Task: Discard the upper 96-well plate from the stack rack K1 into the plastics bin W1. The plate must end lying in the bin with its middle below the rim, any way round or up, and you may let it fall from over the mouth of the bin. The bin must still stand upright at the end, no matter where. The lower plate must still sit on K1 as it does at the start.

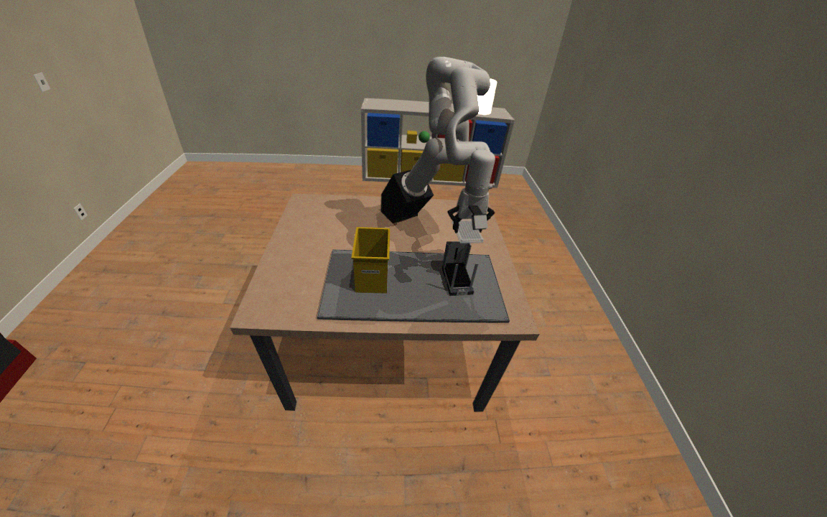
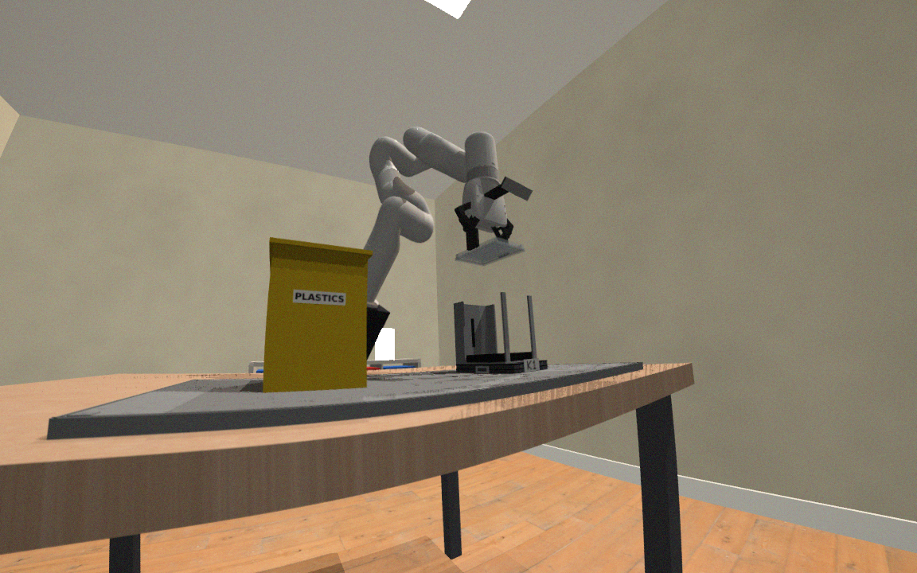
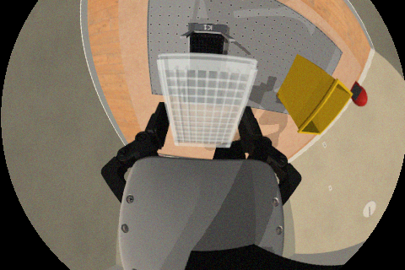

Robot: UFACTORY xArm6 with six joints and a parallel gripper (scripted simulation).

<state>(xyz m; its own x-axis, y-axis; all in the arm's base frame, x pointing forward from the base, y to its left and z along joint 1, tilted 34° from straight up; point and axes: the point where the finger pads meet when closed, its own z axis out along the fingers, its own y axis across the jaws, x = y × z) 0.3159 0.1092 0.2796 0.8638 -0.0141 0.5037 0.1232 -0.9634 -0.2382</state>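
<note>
My gripper is now 340 mm to the left of the yellow plastics bin W1, 170 mm above it and 10 mm short of it. The rest, counted from my hand: 96-well plate (10 mm below).
</note>
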